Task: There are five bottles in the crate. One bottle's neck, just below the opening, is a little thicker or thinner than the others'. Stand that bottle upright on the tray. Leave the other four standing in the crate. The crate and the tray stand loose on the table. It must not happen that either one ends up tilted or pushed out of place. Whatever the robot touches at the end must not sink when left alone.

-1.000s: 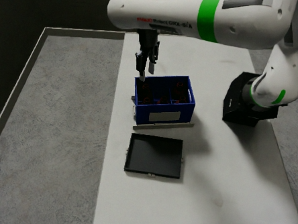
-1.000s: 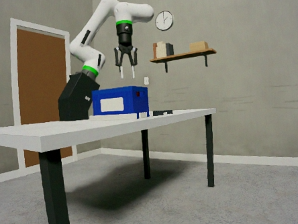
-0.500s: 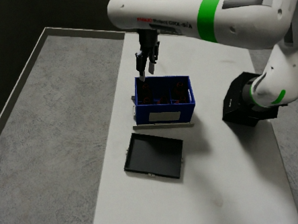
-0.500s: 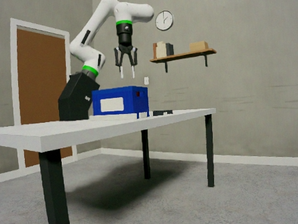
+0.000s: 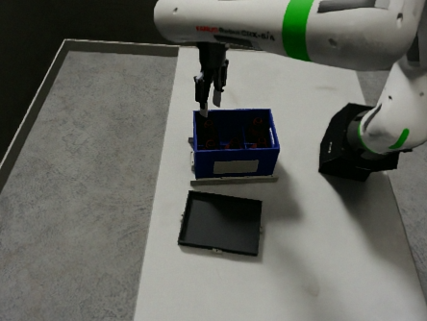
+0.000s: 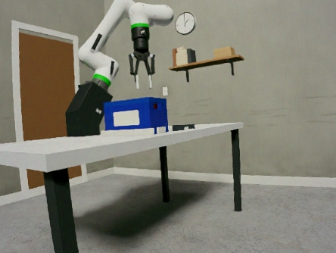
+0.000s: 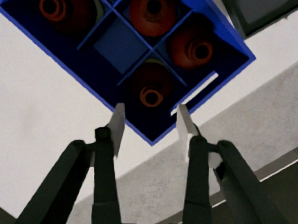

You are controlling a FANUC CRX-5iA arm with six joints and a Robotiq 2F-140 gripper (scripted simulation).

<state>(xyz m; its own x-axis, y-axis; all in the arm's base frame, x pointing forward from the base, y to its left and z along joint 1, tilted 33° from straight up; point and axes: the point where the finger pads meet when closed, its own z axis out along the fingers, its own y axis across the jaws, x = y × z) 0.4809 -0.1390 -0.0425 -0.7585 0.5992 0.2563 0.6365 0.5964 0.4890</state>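
Now: hand 170 mm above the crate, 90 mm past it and 30 mm to the right of it. Round my hand: dark tray 300 mm to the left, 240 mm below, 50 mm behind.
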